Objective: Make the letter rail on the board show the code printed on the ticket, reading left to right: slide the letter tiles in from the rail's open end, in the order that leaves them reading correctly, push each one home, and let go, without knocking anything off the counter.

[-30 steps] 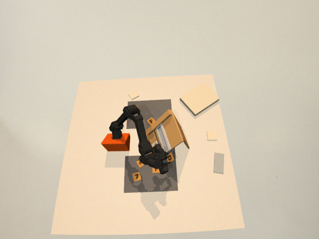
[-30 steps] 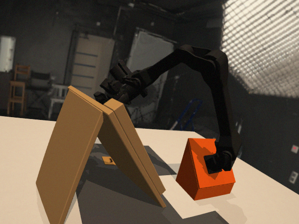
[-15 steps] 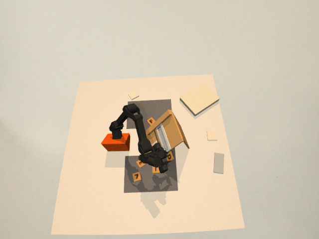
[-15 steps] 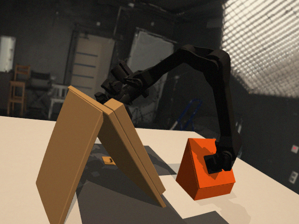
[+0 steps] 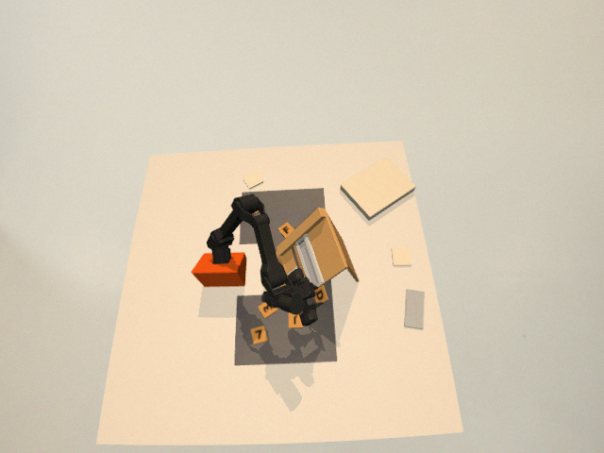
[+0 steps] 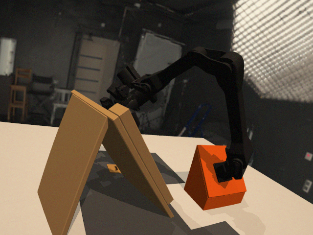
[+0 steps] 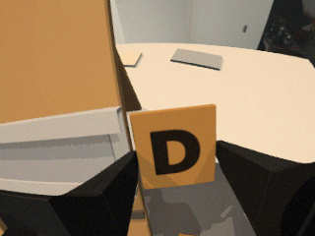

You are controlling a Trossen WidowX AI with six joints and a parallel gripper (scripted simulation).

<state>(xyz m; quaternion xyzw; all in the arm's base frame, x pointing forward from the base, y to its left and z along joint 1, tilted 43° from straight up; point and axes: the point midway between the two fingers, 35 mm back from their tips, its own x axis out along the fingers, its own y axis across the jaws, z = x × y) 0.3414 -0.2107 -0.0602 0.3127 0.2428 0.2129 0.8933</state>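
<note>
The white ticket lies 10 cm to the left of my gripper tip, 8 cm below it and 8 cm behind it. The rest, counted from my gripper tip: cream slab (53 cm to the left, 32 cm ahead, 15 cm below); d tile (right at my gripper tip); grey plate (37 cm ahead, 16 cm below, 4 cm to the right).
</note>
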